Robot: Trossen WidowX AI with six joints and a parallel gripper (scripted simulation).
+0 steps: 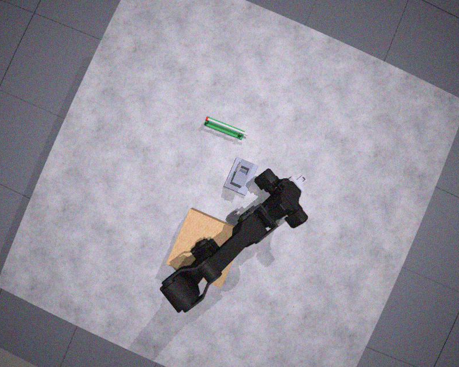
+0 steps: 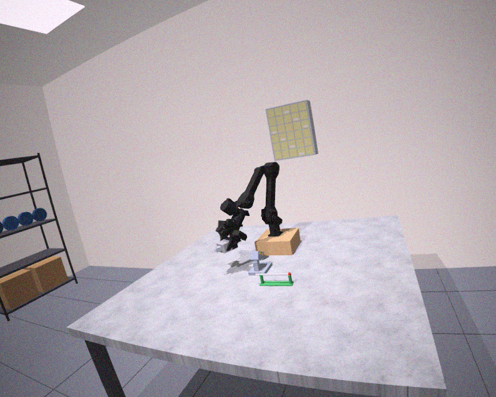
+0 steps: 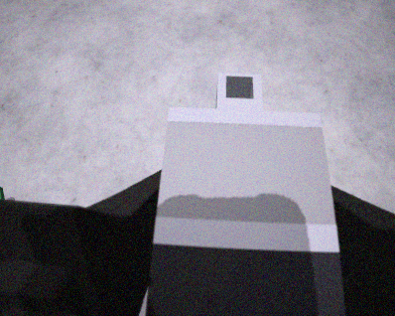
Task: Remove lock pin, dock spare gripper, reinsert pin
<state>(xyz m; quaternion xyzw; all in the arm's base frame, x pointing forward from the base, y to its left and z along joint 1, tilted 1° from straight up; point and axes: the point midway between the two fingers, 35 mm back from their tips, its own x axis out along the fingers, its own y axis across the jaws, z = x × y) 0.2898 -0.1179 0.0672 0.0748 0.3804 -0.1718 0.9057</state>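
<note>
My gripper tip is now 16 cm to the right of the socket mount, 7 cm above it and 4 cm past it. The rest, counted from my gripper tip: green cradle 29 cm to the left, 9 cm below, 7 cm ahead; then spare gripper 1 cm behind, 1 cm above.
</note>
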